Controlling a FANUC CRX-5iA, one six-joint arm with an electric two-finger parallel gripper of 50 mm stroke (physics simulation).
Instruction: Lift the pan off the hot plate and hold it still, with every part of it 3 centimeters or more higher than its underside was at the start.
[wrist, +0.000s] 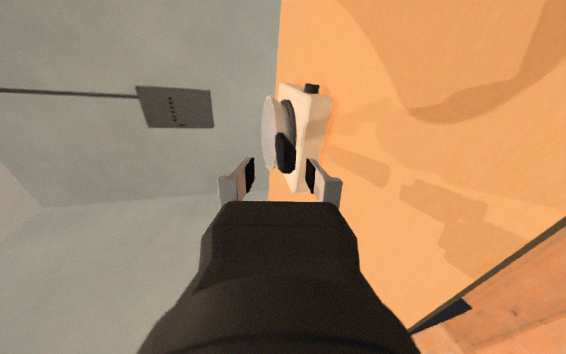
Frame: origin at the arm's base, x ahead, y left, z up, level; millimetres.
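Seen in the pictures: gripper, between the fingertips: (280, 169).
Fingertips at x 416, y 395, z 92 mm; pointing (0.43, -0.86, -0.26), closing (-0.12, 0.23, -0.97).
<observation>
A point is followed by its place in that frame.
The pan (268, 132) @(x 585, y 33, z 24 mm) is pale and round, seen nearly edge-on near the middle of the wrist view. Its black handle (286, 154) @(x 420, y 366, z 78 mm) points toward the camera. The pan sits against the dark round plate of the hot plate (316, 117) @(x 447, y 212, z -30 mm), a cream box with a black knob at its far end. My gripper (280, 169) @(x 416, y 395, z 92 mm) is open and empty. In the view the handle's near end shows just beyond the fingertips, between the two fingers and closer to the right one. The exact distance in depth cannot be told.
A grey panel (192, 107) with a row of small dark marks stands to the left, with a thin dark line running to it. The orange surface (350, 280) lies to the right, with arm shadows on it. Its dark edge crosses the lower right corner.
</observation>
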